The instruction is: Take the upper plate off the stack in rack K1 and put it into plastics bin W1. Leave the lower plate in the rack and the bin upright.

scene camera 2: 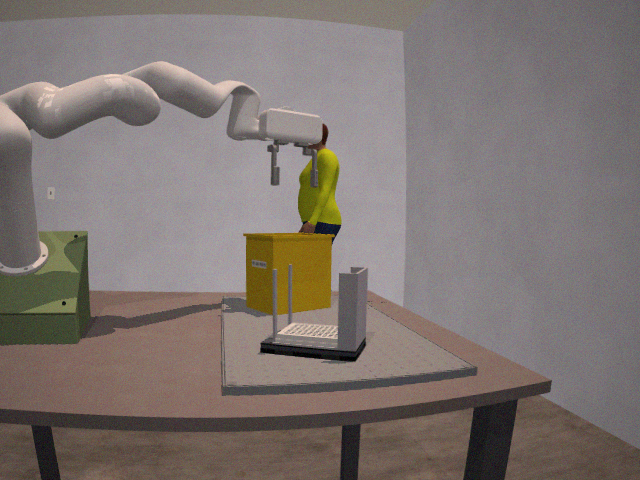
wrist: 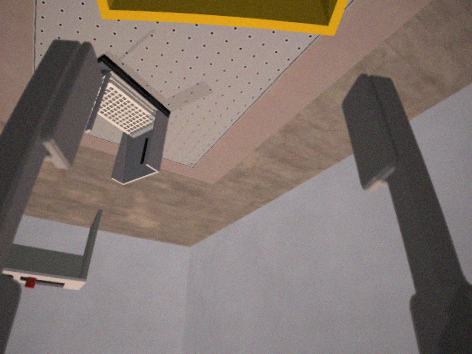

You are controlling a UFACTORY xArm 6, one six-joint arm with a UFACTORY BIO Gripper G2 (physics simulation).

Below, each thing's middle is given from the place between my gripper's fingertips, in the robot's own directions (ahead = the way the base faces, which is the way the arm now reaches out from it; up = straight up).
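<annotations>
Yellow bin W1 [scene camera 2: 310, 254]: my hand 21 cm above it, 1 cm past it, 1 cm to the right of it.
</annotations>
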